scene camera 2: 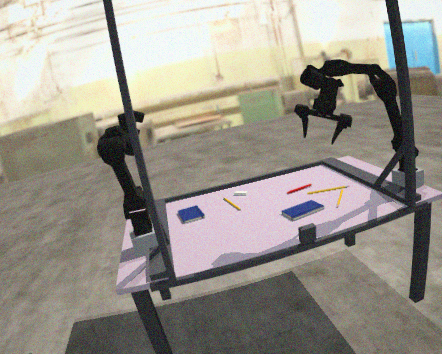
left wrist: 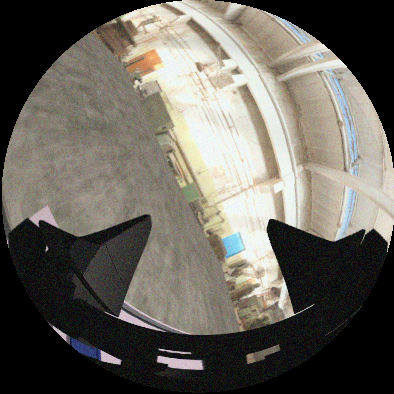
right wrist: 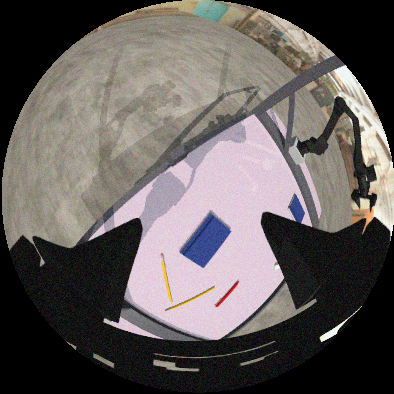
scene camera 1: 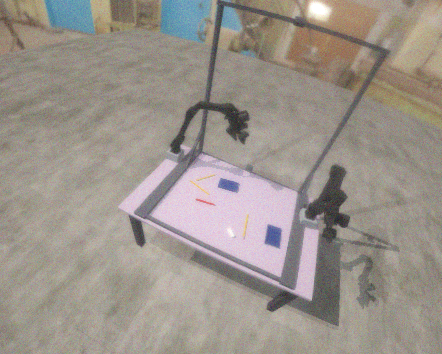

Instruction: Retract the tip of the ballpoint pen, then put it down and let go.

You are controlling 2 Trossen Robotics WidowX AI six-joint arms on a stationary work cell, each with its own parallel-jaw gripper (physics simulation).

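Pixels of known places: left gripper, fingertip midpoint: (left wrist: 211, 223) (right wrist: 364, 209) (scene camera 1: 329, 235); right gripper, fingertip midpoint: (scene camera 2: 318, 141) (right wrist: 202, 222) (scene camera 1: 240, 142); left arm's base at its link origin: (scene camera 2: 142, 231) (right wrist: 300, 148) (scene camera 1: 309, 215); right arm's base at its link origin: (scene camera 1: 175, 150).
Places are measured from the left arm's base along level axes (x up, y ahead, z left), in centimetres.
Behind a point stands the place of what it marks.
Observation:
A thin red pen (scene camera 1: 205, 202) @(x -6.2, y 68.7, z 9.8 cm) (scene camera 2: 299, 189) @(x -6.5, y 68.8, z 8.8 cm) (right wrist: 227, 293) @(x -6.1, y 68.6, z 8.9 cm) lies flat on the pale pink table (scene camera 1: 185, 220) @(x -6.9, y 76.1, z 26.8 cm) (scene camera 2: 250, 235) @(x -7.0, y 33.9, z -15.5 cm) (right wrist: 240, 170) @(x -7.0, y 33.0, z -16.2 cm). It looks like the ballpoint pen; whether its tip is out is too small to tell. My right gripper (scene camera 1: 240, 140) @(x 21.6, y 58.2, z -26.2 cm) (scene camera 2: 319, 139) @(x 21.6, y 58.2, z -26.2 cm) (right wrist: 202, 222) @(x 21.6, y 58.2, z -26.2 cm) is open and empty, high above the table and pointing down, apart from the pen. My left gripper (left wrist: 211, 223) @(x 32.2, y 8.8, z 37.5 cm) is open and empty, beyond the table's side and facing the floor and far wall; it also shows small in the right wrist view (right wrist: 364, 204).
Two yellow pencils (scene camera 1: 205, 177) @(x -6.3, y 75.4, z -12.2 cm) (scene camera 2: 327, 190) @(x -6.7, y 76.5, z -1.9 cm) (right wrist: 190, 298) @(x -6.6, y 76.5, z -2.0 cm) lie close to the pen. A third pencil (scene camera 1: 245, 226) @(x -6.3, y 40.0, z 18.5 cm) (scene camera 2: 231, 204) @(x -6.5, y 39.7, z 16.1 cm) lies near a small white block (scene camera 1: 230, 232) @(x -5.8, y 48.2, z 26.1 cm) (scene camera 2: 240, 193) @(x -6.1, y 47.4, z 25.3 cm). Two blue books (scene camera 1: 228, 185) @(x -5.8, y 57.7, z -10.6 cm) (scene camera 2: 302, 209) @(x -5.8, y 57.1, z -12.4 cm) (right wrist: 206, 240) @(x -5.8, y 57.5, z -11.9 cm) lie apart. A dark frame (scene camera 1: 212, 65) @(x 63.0, y 87.6, z -37.4 cm) rises from the table.

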